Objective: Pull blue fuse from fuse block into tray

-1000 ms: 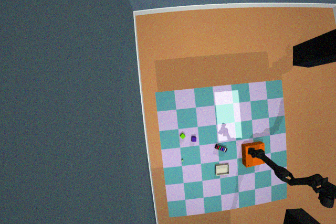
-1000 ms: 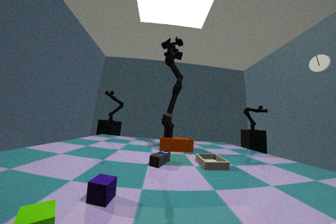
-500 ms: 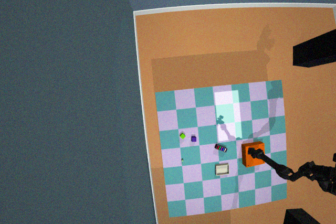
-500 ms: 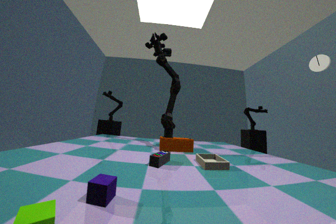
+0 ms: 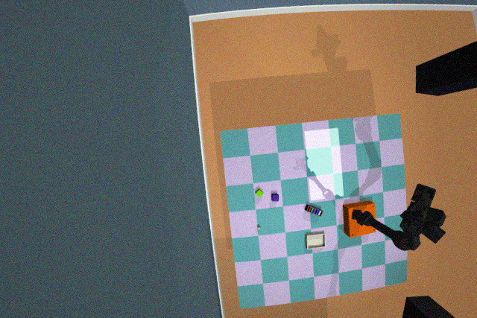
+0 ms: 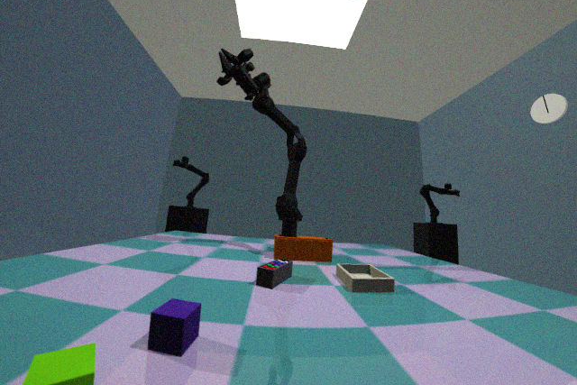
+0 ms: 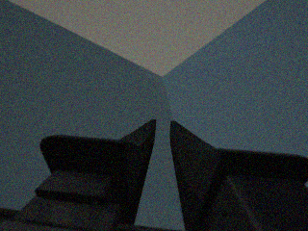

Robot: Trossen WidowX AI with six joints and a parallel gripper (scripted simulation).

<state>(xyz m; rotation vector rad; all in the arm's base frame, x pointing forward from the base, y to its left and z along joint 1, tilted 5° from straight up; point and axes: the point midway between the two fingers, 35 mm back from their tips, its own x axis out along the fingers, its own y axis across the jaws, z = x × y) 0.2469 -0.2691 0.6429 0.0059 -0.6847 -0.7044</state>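
Right now the blue fuse is 73 cm below my gripper tip, 30 cm to the left of it and 5 cm ahead of it. Round my gripper tip: tray (75 cm below, 51 cm to the left, 3 cm ahead).
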